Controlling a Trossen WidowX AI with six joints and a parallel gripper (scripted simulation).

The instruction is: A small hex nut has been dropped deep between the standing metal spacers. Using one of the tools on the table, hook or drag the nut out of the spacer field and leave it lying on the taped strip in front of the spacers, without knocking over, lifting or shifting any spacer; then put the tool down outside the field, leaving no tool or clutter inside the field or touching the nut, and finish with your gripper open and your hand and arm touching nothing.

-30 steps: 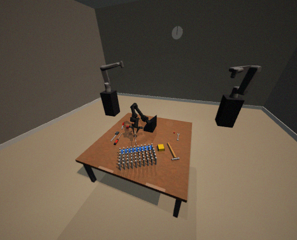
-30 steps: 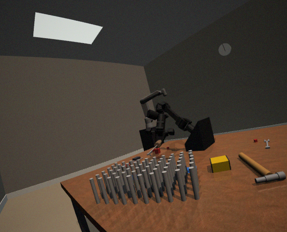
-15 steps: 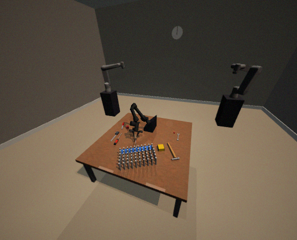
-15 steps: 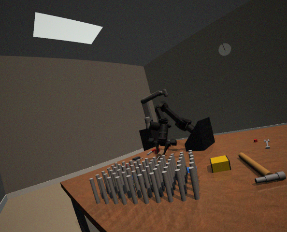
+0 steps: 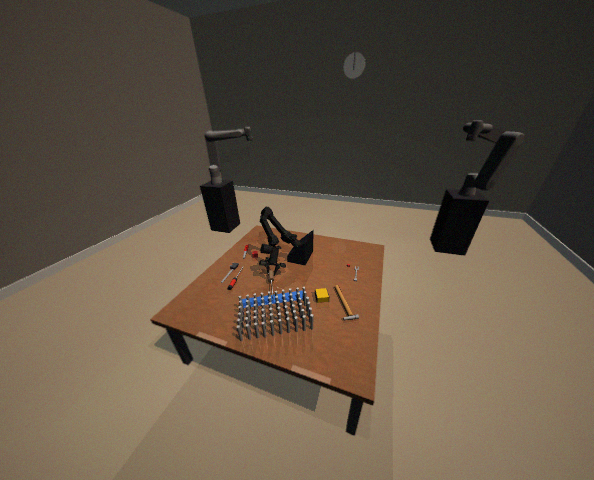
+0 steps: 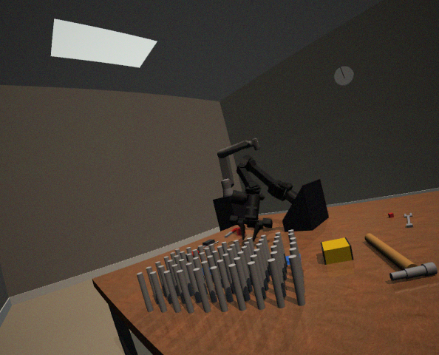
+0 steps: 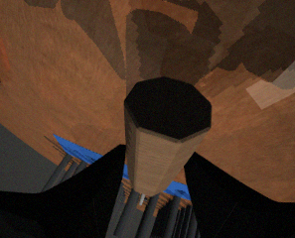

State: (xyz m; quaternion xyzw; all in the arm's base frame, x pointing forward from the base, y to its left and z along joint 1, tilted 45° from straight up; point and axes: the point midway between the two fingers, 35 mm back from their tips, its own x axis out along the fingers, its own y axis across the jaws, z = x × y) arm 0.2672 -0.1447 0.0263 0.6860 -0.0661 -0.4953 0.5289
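Now: the blue taped strip 170 mm ahead of my gripper tip, 90 mm to the left of it and 40 mm below it. From my gripper tip the other things lie so: yellow block: 70 mm ahead, 390 mm to the left, 20 mm below; then grey wrench: 240 mm behind, 590 mm to the left, 40 mm below.
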